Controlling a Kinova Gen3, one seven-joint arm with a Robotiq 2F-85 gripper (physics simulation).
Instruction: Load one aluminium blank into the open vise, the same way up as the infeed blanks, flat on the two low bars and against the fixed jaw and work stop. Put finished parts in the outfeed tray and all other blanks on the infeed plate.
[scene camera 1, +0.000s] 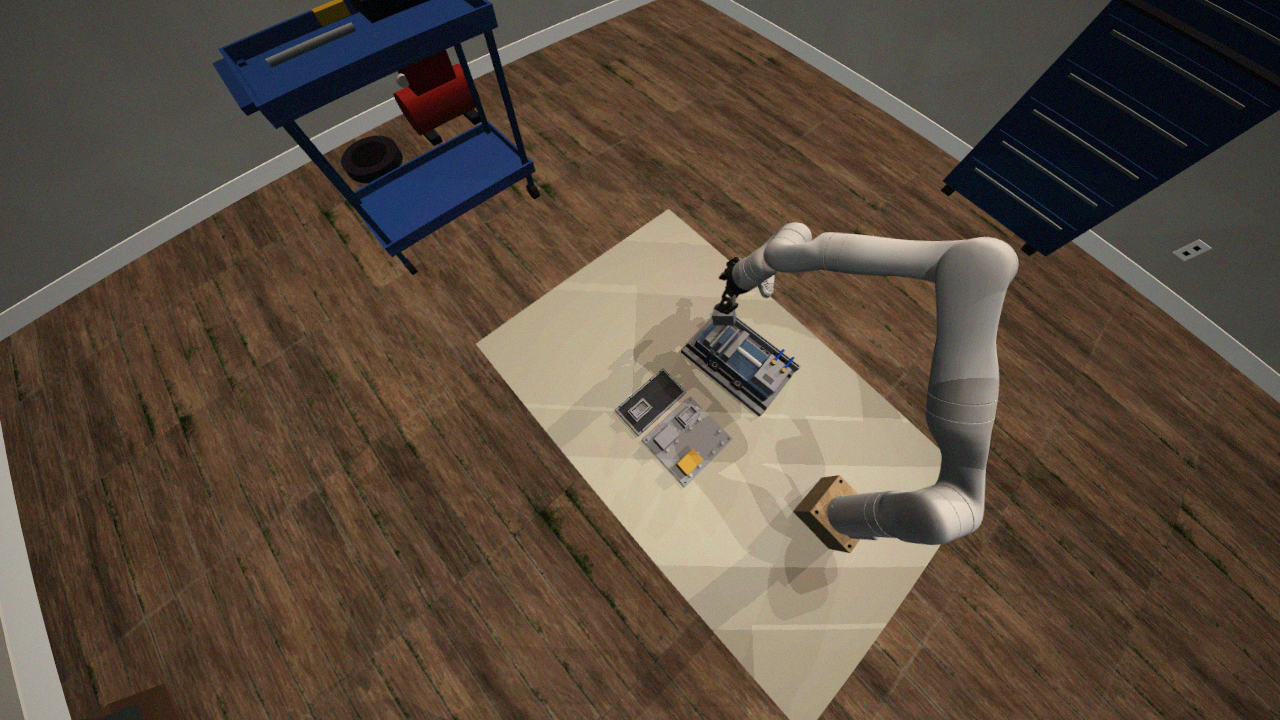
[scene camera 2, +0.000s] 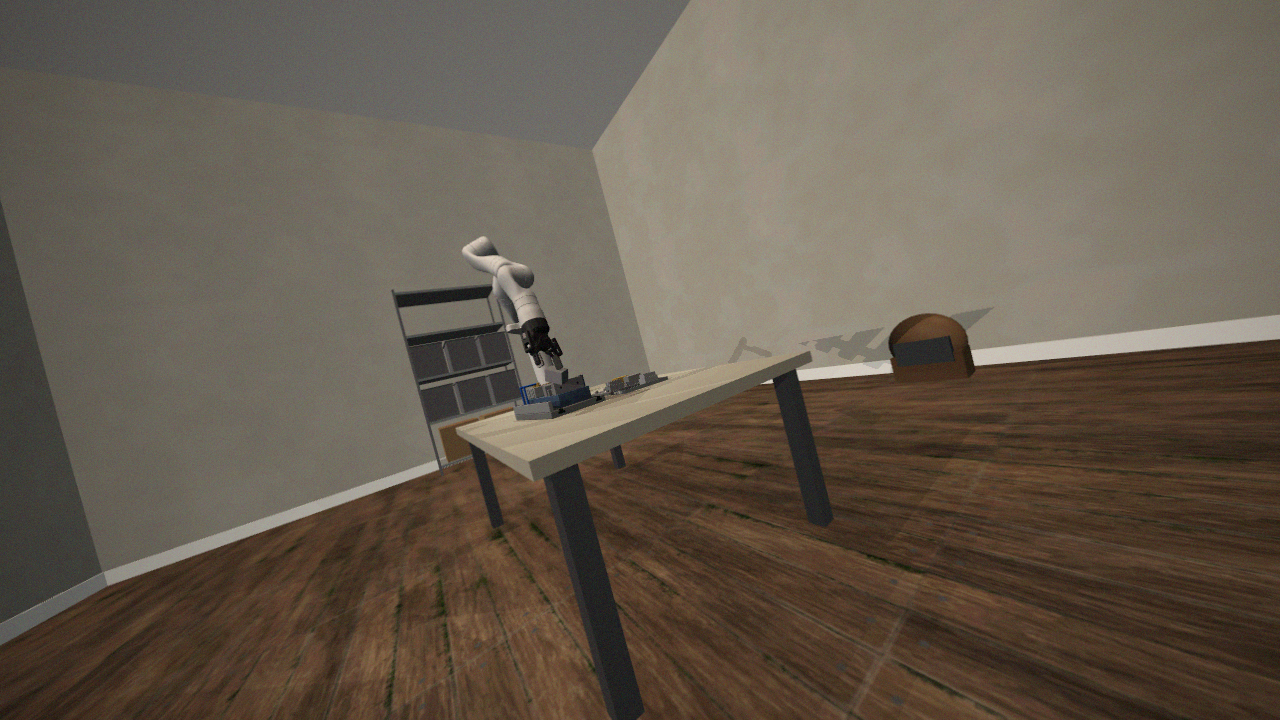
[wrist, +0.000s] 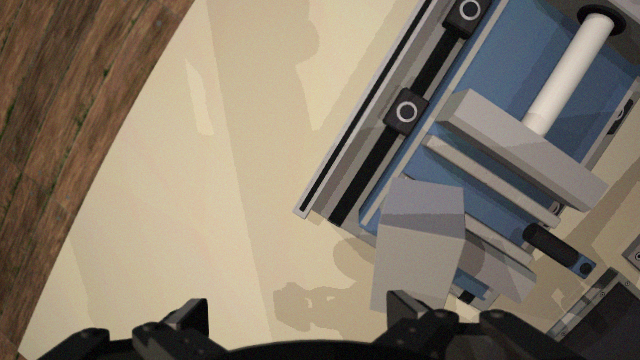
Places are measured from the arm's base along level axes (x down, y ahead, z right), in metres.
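Pixels of known places: gripper, between the fingertips: (scene camera 1: 719, 293) (scene camera 2: 551, 367) (wrist: 298, 316); arm's base, origin of its link: (scene camera 1: 844, 515) (scene camera 2: 548, 382).
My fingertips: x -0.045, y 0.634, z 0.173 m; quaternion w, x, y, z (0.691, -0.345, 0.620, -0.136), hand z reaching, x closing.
For each thing: its top centre in the pictures, then the offset to it from my fingertips. "spot": a spot on its surface instead.
- vise, centre of its top: (wrist: 563, 97) (scene camera 1: 747, 349) (scene camera 2: 551, 382) dz -0.042, dx +0.043, dy -0.168 m
- infeed plate, centre of its top: (scene camera 1: 687, 439) dz -0.322, dx +0.134, dy -0.240 m
- pocketed part, centre of its top: (scene camera 1: 640, 408) (scene camera 2: 646, 373) dz -0.372, dx +0.101, dy -0.092 m
- pocketed piece, centre of its top: (scene camera 1: 688, 414) (scene camera 2: 613, 381) dz -0.280, dx +0.099, dy -0.192 m
- yellow block, centre of its top: (scene camera 1: 690, 461) dz -0.365, dx +0.098, dy -0.288 m
- dark cylinder, a spot on its surface: (wrist: 552, 245) spot: dz -0.098, dx +0.046, dy -0.105 m
The vise (scene camera 1: 716, 362) (scene camera 2: 537, 410) (wrist: 500, 60) has its movable jaw (wrist: 525, 150) apart from the fixed jaw (wrist: 492, 270); two low bars (wrist: 492, 180) show between them. A grey blank (scene camera 1: 724, 317) (scene camera 2: 554, 376) (wrist: 419, 260) sits tilted at the vise's corner, over one end of the fixed jaw and a bar, not flat. How it is supported underneath is hidden. My gripper (scene camera 1: 726, 304) (scene camera 2: 550, 353) (wrist: 298, 316) is open and empty, above and beside this blank, with one finger overlapping it in the wrist view. The infeed plate (scene camera 1: 708, 437) bears a grey blank (scene camera 1: 665, 437).
The dark outfeed tray (scene camera 1: 664, 388) (wrist: 600, 325) holds a pocketed part (scene camera 1: 639, 409). The infeed plate also bears another pocketed piece (scene camera 1: 687, 414), a yellow block (scene camera 1: 689, 462) and small pegs. Blue bent handles (scene camera 1: 783, 360) rise at the vise's far end. A dark cylinder (wrist: 552, 245) sticks out beside the bars.
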